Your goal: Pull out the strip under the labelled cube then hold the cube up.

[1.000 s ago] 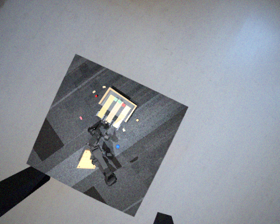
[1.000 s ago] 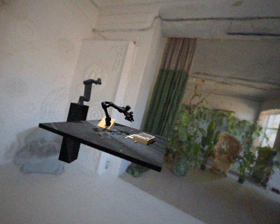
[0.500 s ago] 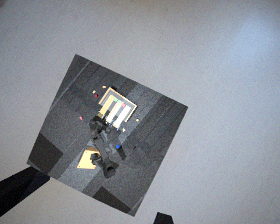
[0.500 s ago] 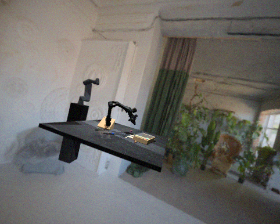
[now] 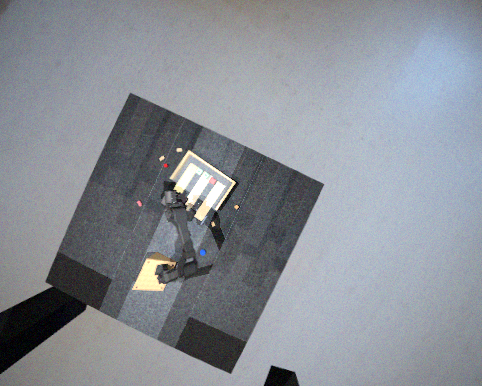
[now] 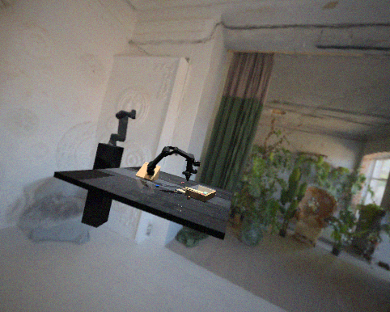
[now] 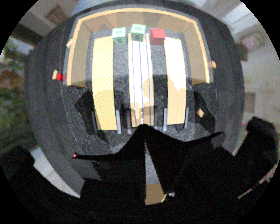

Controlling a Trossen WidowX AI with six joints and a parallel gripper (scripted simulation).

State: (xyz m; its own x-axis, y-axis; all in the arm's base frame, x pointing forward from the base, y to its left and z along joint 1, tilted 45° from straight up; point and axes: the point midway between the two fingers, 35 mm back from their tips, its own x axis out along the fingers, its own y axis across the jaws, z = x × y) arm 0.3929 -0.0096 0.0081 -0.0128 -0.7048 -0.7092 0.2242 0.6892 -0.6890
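My gripper tip is now 9 cm short of the strip, 9 cm above it and 3 cm to the left of it.
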